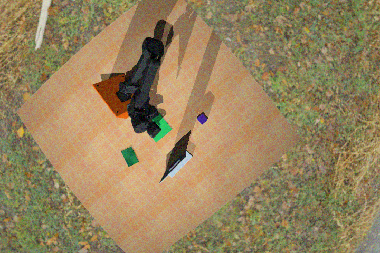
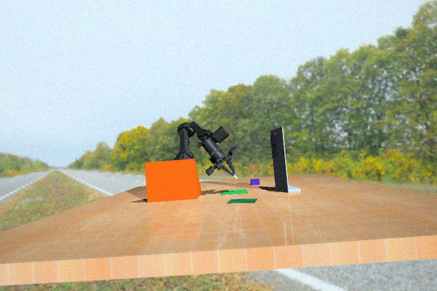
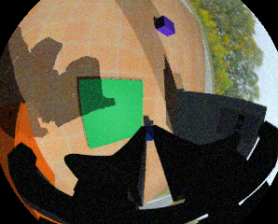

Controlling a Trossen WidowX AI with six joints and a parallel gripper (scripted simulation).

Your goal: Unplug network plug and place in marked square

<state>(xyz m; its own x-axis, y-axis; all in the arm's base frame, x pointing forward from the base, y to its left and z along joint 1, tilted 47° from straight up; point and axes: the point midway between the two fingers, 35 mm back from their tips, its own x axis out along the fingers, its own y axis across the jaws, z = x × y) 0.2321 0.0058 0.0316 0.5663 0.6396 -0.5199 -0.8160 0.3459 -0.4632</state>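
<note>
My gripper tip is 1 cm past the bright green marked square and 8 cm above it. Round my gripper tip: upright panel 21 cm ahead, 2 cm to the right, 4 cm above; purple cube 11 cm ahead, 23 cm to the left, 7 cm below; network plug right at my gripper tip.
</note>
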